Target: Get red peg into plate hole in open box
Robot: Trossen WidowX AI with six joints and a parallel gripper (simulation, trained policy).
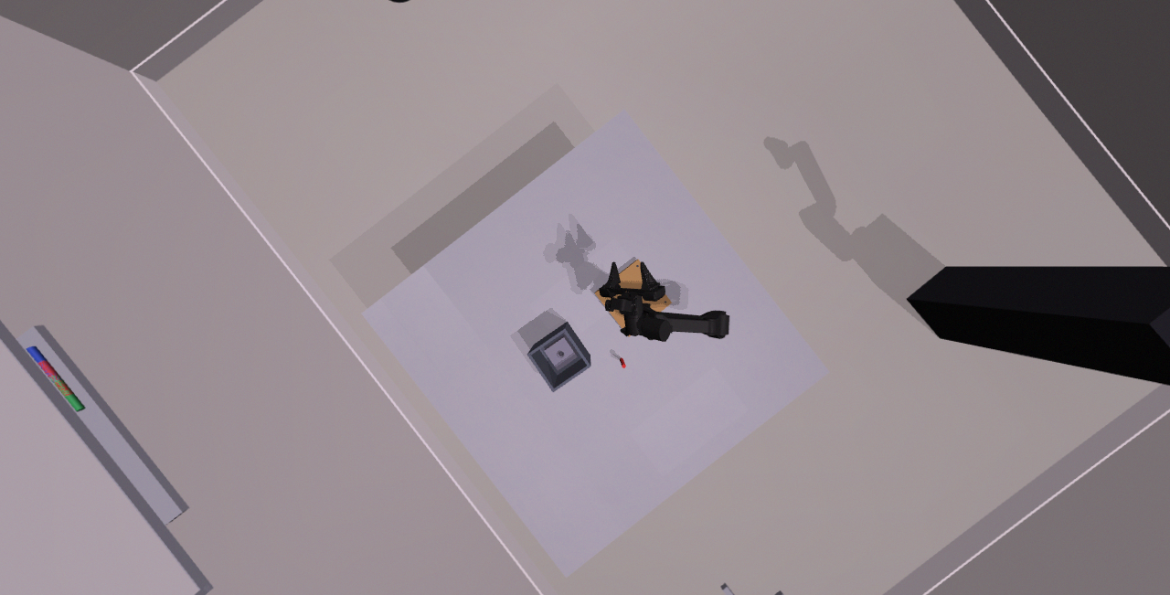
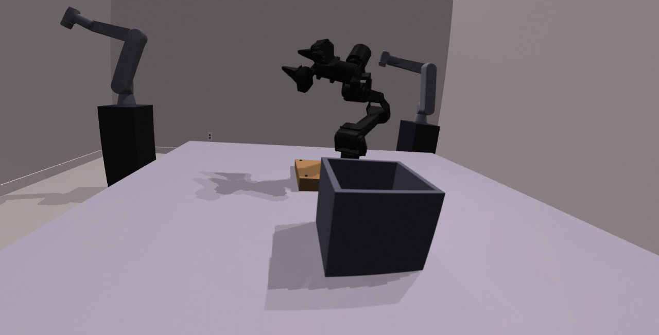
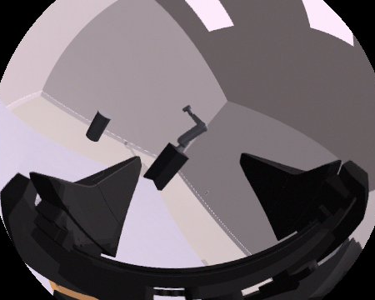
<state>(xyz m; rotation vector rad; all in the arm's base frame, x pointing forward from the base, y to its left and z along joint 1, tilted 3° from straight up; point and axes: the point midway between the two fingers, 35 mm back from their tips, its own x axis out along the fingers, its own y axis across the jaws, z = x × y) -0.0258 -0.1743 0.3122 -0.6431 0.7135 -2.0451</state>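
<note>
Now: the red peg 220 mm ahead of my gripper tip, 310 mm to the left of it and 310 mm below it. Round my gripper tip: pale plate (380 mm ahead, 130 mm to the left, 300 mm below).
</note>
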